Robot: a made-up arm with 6 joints.
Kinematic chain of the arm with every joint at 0, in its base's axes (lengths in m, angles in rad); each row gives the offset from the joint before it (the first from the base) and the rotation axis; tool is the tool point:
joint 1: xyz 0 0 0.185 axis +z
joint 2: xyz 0 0.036 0 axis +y
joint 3: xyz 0 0 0.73 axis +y
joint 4: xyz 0 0 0.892 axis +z
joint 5: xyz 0 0 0 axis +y
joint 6: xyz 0 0 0.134 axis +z
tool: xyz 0 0 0
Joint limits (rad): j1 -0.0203..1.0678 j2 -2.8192..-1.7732 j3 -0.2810..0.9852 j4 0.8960..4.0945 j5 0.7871..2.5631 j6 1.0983..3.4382
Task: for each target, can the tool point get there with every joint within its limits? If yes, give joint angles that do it. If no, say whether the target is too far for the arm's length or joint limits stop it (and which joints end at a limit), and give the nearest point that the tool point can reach.
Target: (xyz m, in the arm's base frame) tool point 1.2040 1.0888 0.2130
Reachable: no: joint limits stop it (at a limit: joint 1, joint 2, joint 3) | nearest point -0.1860 0.0994 -1.3094 | short by 2.287 m
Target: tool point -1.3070 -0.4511 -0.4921
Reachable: yes | joints 0.4409 -2.2655 0.4980 1.9605 1.9776 1.3895
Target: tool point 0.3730 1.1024 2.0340
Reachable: no: too far | nearest point -1.2753 0.1659 0.7161 | short by 2.309 m
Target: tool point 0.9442 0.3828 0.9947
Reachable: no: joint limits stop it (at a limit: joint 1, joint 2, joint 3, joint 4, joint 5) | nearest point -0.6773 -1.0377 0.6207 | short by 2.188 m
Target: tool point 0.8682 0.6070 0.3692
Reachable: no: joint limits stop it (at a limit: joint 1, joint 2, joint 3) | nearest point -0.1975 0.0763 -1.2898 | short by 2.042 m
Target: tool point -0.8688 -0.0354 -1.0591
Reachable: yes | joints 0.1741 -2.6575 0.2863 2.0544 2.4059 3.0947
